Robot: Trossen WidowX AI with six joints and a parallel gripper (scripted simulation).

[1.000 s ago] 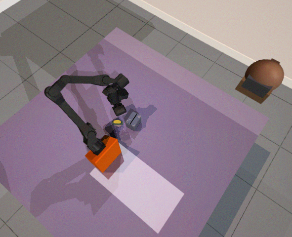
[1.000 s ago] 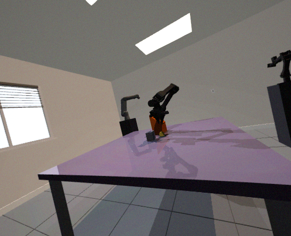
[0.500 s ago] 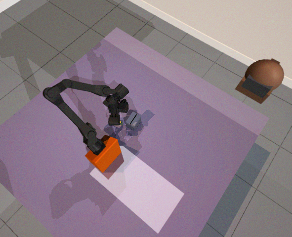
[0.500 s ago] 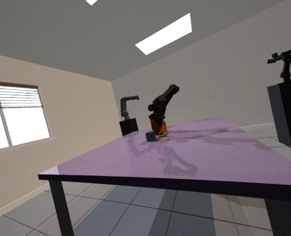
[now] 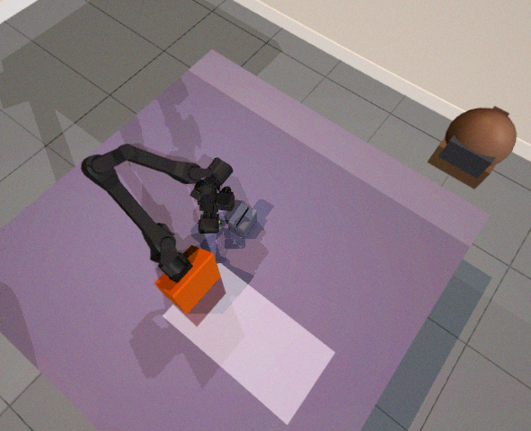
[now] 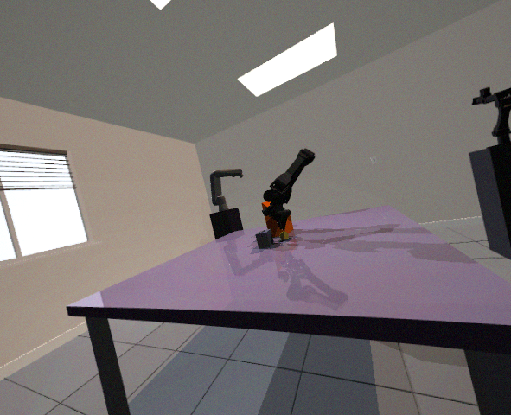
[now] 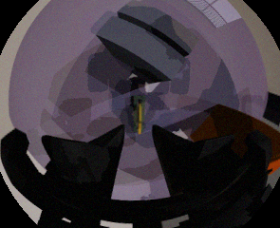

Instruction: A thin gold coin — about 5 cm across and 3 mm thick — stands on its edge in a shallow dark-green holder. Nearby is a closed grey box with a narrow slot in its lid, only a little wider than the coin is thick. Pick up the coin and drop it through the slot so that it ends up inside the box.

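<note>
Right now the gold coin is 40 mm below my gripper tip.
</note>
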